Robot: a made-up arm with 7 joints.
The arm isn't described. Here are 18 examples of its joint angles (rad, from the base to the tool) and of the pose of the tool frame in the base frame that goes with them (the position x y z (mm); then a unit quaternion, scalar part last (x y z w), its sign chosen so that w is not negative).
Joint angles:
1: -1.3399 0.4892 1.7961 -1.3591 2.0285 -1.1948 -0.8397
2: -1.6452 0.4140 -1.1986 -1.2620 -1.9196 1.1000 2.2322
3: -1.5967 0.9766 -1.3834 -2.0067 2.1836 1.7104 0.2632
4: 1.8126 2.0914 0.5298 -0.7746 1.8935 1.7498 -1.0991
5: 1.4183 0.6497 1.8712 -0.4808 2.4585 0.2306 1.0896
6: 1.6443 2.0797 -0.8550 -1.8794 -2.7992 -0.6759 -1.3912
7: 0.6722 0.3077 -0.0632 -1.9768 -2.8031 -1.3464 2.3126
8: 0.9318 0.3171 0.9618 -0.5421 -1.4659 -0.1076 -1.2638
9: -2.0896 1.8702 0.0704 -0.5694 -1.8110 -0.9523 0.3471
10: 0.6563 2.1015 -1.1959 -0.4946 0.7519 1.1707 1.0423
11: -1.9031 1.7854 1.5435 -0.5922 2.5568 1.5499 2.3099
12: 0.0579 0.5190 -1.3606 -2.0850 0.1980 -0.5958 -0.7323
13: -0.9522 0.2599 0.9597 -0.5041 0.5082 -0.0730 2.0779
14: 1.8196 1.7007 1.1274 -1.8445 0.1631 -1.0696 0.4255
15: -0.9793 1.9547 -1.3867 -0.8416 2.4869 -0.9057 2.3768
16: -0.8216 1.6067 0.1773 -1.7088 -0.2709 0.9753 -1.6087
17: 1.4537 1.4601 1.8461 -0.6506 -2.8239 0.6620 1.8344
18: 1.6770 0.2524 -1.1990 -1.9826 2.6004 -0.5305 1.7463
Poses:
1: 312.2 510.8 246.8 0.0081 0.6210 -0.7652 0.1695
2: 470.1 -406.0 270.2 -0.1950 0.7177 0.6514 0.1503
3: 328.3 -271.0 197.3 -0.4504 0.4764 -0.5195 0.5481
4: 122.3 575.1 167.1 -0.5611 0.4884 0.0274 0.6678
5: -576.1 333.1 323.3 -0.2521 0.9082 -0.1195 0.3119
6: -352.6 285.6 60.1 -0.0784 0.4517 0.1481 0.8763
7: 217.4 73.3 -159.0 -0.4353 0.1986 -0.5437 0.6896
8: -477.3 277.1 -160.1 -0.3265 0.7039 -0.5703 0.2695
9: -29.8 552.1 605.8 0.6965 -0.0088 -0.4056 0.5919
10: -32.0 638.4 409.8 0.6336 0.3447 0.2196 0.6569
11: -125.4 607.3 450.6 0.8474 -0.2126 0.4738 0.1106
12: 38.9 -341.0 -90.4 -0.1815 -0.6019 -0.7763 0.0458
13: 607.4 171.6 -9.5 0.4547 0.6493 -0.5651 0.2288
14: 258.8 346.2 31.9 -0.2131 -0.2002 -0.9076 0.3013
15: 227.8 580.9 327.9 0.3571 0.8553 -0.0211 0.3748
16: 317.6 177.3 604.4 0.6415 0.4753 -0.1599 0.5805
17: -92.7 606.6 502.4 0.6844 0.4818 -0.2574 0.4829
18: -136.9 -350.5 -43.0 -0.3720 0.1259 -0.8819 0.2608
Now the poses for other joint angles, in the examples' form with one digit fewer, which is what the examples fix.
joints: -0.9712 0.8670 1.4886 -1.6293 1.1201 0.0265 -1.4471
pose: 97 490 460 0.595 -0.704 0.027 0.388
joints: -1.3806 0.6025 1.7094 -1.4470 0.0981 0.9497 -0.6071
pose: 288 486 340 -0.049 -0.832 -0.062 0.549
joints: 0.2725 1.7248 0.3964 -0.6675 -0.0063 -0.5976 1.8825
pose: 208 592 321 -0.053 -0.696 -0.351 0.624
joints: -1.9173 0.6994 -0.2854 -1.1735 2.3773 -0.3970 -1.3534
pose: 341 -168 727 -0.046 -0.875 -0.480 0.034
